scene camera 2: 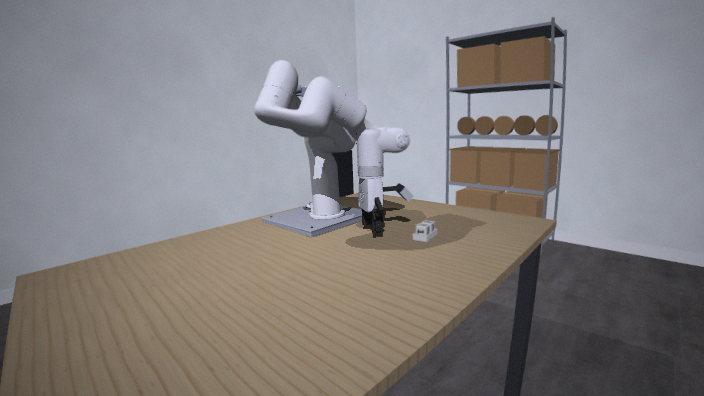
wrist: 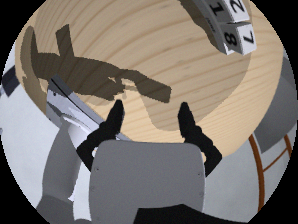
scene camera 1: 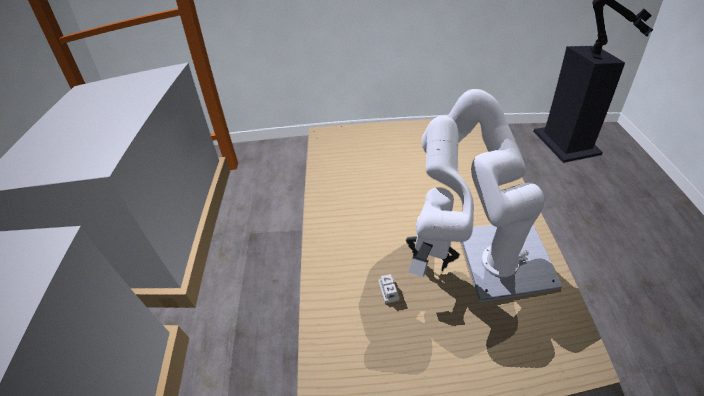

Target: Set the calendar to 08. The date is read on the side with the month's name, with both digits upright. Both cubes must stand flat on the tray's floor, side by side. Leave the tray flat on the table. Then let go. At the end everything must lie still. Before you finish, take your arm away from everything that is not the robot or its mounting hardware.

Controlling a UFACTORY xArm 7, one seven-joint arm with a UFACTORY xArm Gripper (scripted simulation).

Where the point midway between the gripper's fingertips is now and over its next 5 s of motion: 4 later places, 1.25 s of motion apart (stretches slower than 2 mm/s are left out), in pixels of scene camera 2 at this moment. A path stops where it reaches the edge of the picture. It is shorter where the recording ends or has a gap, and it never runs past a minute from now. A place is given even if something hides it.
The gripper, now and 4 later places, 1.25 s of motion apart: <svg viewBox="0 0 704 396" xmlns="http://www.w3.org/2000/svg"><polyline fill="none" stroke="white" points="372,228 377,217 397,219 398,222 404,214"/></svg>
